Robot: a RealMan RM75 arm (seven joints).
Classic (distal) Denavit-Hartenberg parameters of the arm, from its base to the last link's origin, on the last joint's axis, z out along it. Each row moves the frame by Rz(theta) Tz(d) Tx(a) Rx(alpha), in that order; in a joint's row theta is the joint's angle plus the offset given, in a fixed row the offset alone. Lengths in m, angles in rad.
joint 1: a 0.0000, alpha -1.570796, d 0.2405, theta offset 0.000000
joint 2: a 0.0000, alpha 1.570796, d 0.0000, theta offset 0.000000
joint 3: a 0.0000, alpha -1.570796, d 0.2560, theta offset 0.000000
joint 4: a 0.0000, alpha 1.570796, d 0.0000, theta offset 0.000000
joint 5: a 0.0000, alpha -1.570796, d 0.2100, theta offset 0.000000
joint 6: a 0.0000, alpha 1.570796, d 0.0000, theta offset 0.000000
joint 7: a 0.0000, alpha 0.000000, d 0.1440, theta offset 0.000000
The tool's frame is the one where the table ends.
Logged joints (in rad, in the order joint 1, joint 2, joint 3, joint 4, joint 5, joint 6, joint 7), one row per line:
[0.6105 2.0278 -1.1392 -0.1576 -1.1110 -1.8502 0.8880]
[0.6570 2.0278 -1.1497 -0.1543 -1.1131 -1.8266 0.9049]
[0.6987 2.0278 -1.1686 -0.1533 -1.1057 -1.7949 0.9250]
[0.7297 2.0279 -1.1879 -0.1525 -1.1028 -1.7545 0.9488]
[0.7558 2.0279 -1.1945 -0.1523 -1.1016 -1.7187 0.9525]
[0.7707 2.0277 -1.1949 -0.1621 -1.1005 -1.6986 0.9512]
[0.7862 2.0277 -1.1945 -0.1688 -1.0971 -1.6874 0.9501]
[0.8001 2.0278 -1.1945 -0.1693 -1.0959 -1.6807 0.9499]
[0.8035 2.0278 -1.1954 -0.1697 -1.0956 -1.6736 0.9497]
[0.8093 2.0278 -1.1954 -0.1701 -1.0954 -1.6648 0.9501]
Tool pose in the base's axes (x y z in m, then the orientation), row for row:
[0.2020 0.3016 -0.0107 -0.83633 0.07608 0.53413 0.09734]
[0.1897 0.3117 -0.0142 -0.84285 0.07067 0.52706 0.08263]
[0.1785 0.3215 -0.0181 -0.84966 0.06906 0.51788 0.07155]
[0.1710 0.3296 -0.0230 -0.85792 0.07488 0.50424 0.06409]
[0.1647 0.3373 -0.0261 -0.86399 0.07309 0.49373 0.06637]
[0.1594 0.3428 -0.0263 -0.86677 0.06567 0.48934 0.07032]
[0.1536 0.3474 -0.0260 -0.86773 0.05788 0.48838 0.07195]
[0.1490 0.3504 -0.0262 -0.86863 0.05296 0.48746 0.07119]
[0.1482 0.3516 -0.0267 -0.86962 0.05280 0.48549 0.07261]
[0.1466 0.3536 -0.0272 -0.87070 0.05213 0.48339 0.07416]
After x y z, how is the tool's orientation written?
As a quaternion, x y z w.
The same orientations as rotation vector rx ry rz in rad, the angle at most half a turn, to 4 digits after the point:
[-2.4761 0.2252 1.5814]
[-2.5170 0.2110 1.5740]
[-2.5541 0.2076 1.5568]
[-2.5905 0.2261 1.5226]
[-2.6053 0.2204 1.4888]
[-2.6075 0.1976 1.4721]
[-2.6078 0.1740 1.4678]
[-2.6117 0.1592 1.4657]
[-2.6125 0.1586 1.4585]
[-2.6133 0.1565 1.4508]

